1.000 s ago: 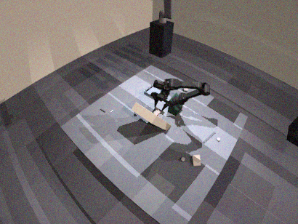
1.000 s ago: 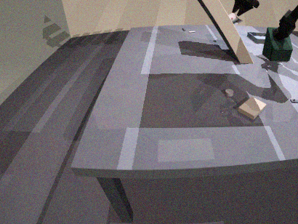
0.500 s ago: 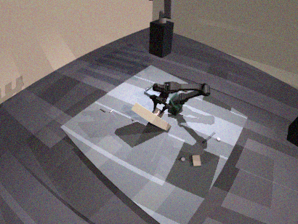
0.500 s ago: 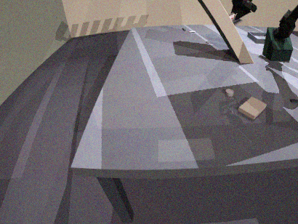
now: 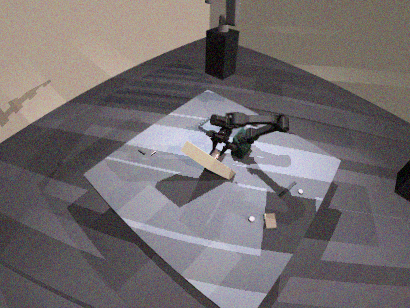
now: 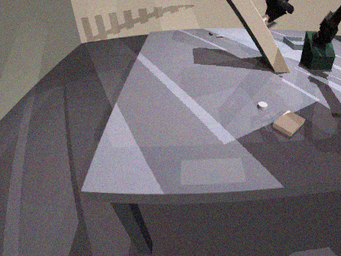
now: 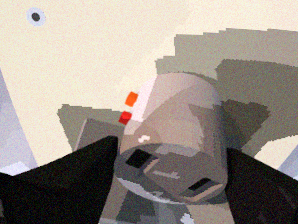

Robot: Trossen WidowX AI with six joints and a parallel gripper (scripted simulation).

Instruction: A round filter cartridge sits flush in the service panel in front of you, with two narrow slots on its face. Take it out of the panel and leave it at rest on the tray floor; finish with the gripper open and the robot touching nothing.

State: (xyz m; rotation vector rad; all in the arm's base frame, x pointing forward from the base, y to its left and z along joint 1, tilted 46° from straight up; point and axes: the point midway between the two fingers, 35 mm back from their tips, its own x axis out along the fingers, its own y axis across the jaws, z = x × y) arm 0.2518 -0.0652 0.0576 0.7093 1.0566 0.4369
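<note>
Right now my gripper tip is 50 mm short of the service panel and 20 mm above it. Round my gripper tip: round pale cartridge (right at my gripper tip).
</note>
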